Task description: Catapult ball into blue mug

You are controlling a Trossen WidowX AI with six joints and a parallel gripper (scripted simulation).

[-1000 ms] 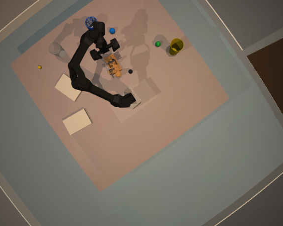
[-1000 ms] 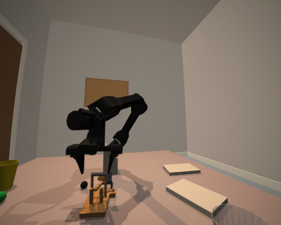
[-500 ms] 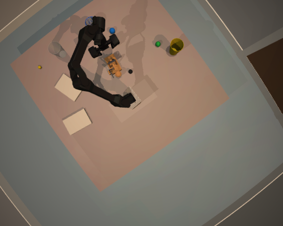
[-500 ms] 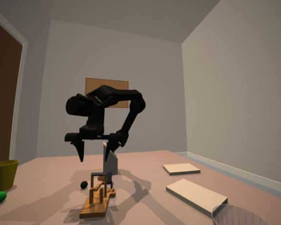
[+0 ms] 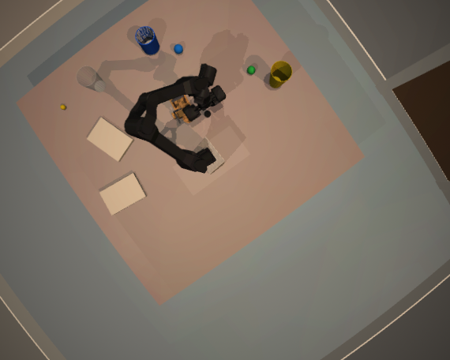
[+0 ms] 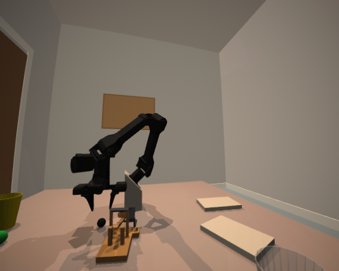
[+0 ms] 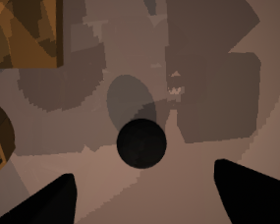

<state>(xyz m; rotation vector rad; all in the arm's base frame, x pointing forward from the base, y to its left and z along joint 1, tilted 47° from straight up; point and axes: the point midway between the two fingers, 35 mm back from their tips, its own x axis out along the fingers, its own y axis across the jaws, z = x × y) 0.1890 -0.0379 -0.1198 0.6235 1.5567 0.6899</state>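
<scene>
The black ball is 1 cm behind my gripper tip and 5 cm below it. The rest, counted from my gripper tip: orange wooden catapult: 8 cm ahead, 10 cm to the left, 1 cm below; then blue ball: 34 cm ahead, 6 cm to the right, 4 cm below; then green ball: 5 cm ahead, 30 cm to the right, 5 cm below.
</scene>
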